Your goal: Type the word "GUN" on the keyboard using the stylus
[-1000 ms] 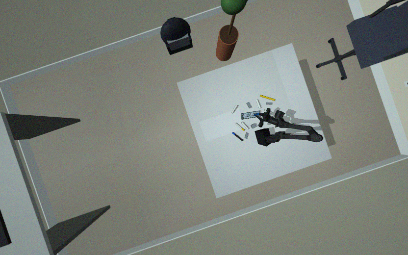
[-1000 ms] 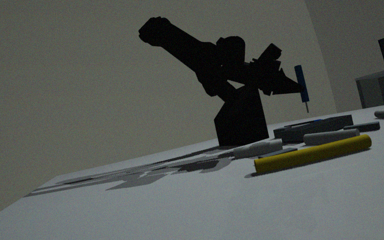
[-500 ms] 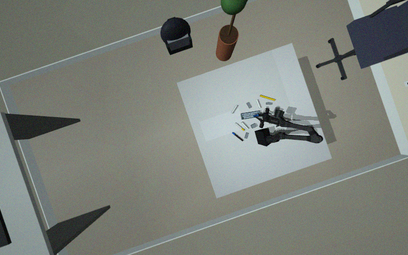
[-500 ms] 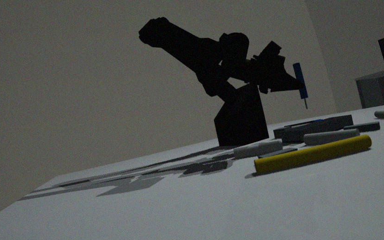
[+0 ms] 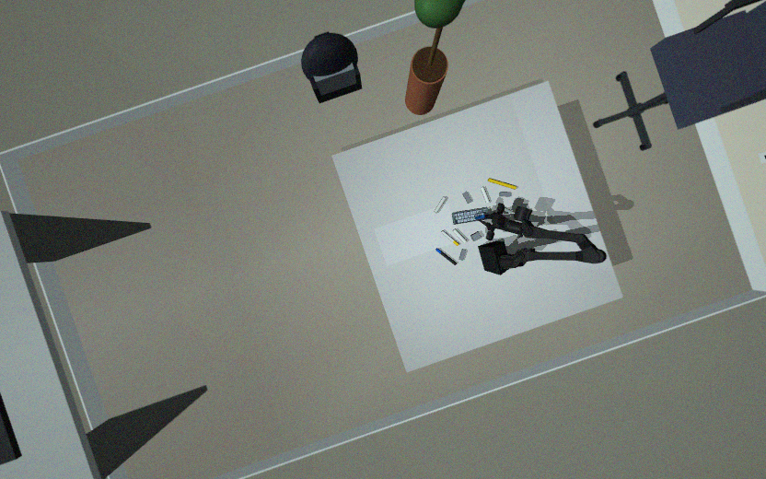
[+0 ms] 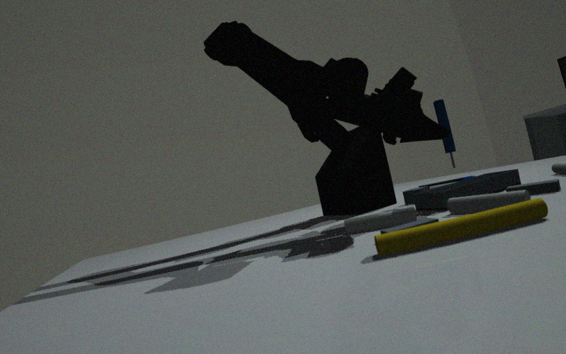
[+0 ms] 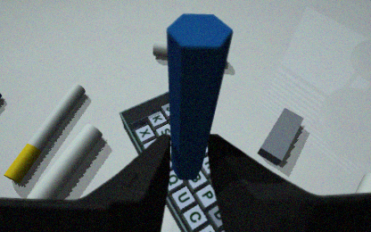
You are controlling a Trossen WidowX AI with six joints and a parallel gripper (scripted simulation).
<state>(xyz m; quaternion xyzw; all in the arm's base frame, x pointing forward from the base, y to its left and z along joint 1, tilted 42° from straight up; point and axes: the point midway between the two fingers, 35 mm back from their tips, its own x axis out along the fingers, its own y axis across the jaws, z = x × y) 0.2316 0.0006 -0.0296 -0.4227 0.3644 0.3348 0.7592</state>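
My gripper tip is now 120 mm short of the grey block, 10 mm to the left of it and 100 mm above it. From my gripper tip the other things lie so: blue stylus 20 mm below; then blue-black pen 150 mm behind, 200 mm to the left, 100 mm below; then yellow-tipped pen 80 mm behind, 130 mm to the left, 100 mm below.
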